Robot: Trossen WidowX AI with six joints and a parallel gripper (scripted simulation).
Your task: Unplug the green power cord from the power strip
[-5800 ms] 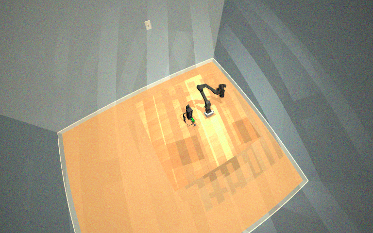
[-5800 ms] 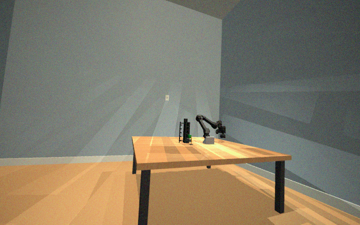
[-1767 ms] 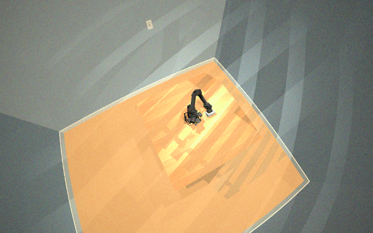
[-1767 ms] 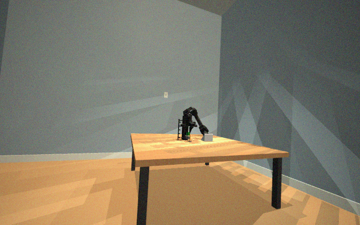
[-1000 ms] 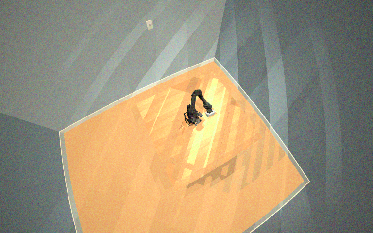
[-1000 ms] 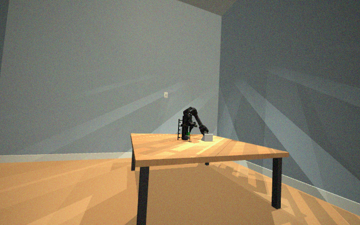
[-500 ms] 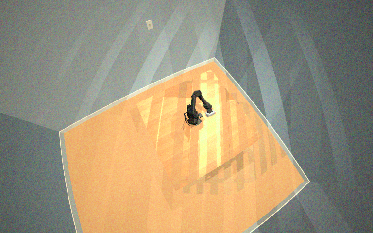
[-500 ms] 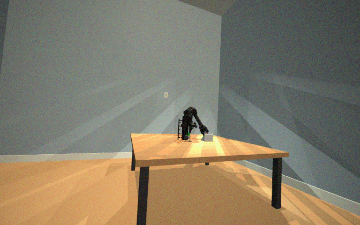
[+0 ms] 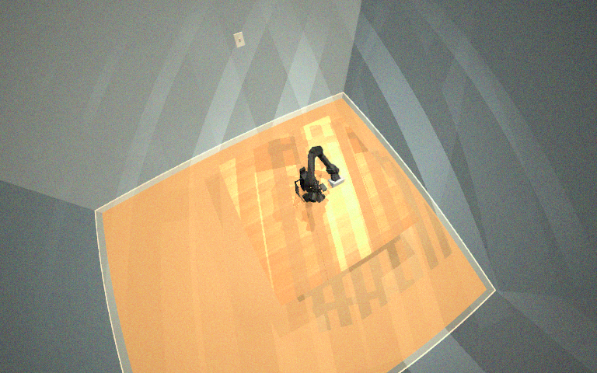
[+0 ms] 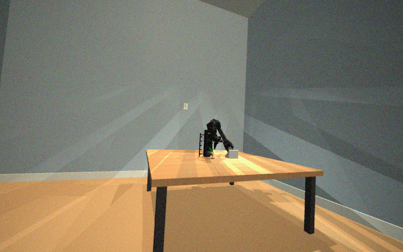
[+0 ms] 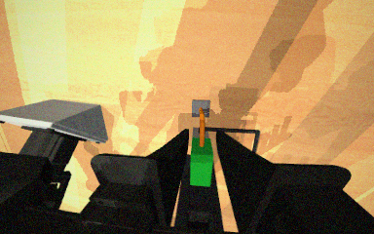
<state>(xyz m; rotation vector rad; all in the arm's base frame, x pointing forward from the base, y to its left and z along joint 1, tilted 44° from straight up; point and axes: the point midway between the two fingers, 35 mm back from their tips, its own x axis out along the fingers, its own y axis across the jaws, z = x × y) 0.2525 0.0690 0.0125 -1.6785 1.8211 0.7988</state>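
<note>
The green plug lies 60 mm to the right of my gripper tip.
</note>
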